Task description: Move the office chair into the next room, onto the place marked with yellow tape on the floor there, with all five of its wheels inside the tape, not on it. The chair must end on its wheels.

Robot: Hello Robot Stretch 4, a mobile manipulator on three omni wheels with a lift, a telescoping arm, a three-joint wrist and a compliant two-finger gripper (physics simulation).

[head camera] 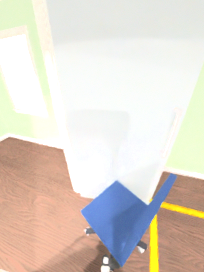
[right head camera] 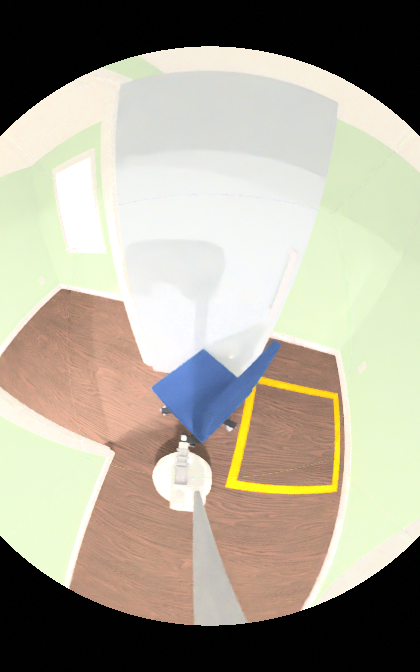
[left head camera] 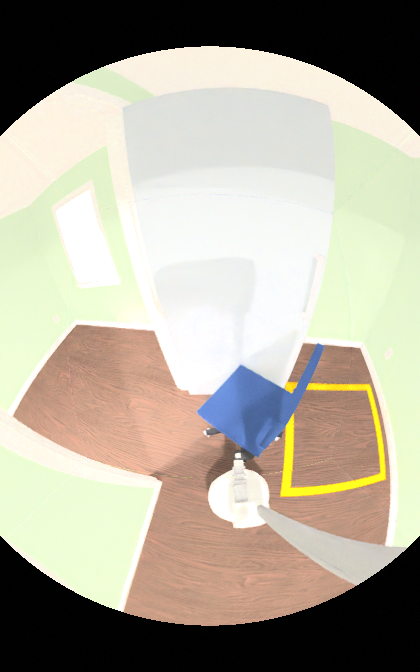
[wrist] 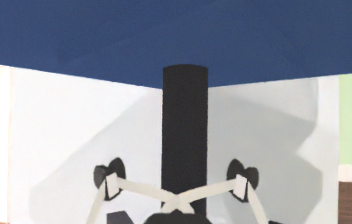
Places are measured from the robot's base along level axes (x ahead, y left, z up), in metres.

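Where they show: gripper, between the fingertips: (wrist: 176, 172).
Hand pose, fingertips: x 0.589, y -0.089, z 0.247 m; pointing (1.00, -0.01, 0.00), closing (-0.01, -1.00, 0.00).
Note:
Each offset is from my fingertips to the top centre of the thing. "spot": to the spot under its first point.
The office chair {spot: 0.034 m back, 0.004 m left, 0.194 m up} (head camera: 117, 215) (left head camera: 245, 405) (right head camera: 197, 395) stands upright in front of a white door, its blue backrest towards the taped place. Its visible wheels are left of the yellow tape (head camera: 154, 245) (left head camera: 288, 450) (right head camera: 243, 440); the other wheels are hidden under the seat. In the wrist view, the underside of the blue seat {spot: 0.095 m back, 0.003 m left, 0.114 m up} (wrist: 175, 40) is at the top and the black column {0.005 m back, 0.009 m right, 0.114 m up} (wrist: 185, 120) runs down from it. My gripper (wrist: 176, 172) is open, with one fingertip seen on each side of the column. The fingers do not appear to touch it. Depth is hard to tell.
The white door (head camera: 120, 75) (left head camera: 230, 225) (right head camera: 215, 215) rises right behind the chair. A green wall ends in a corner (left head camera: 160, 482) (right head camera: 112, 452) at the lower left. Walls with white skirting stand beyond the tape at the back and right.

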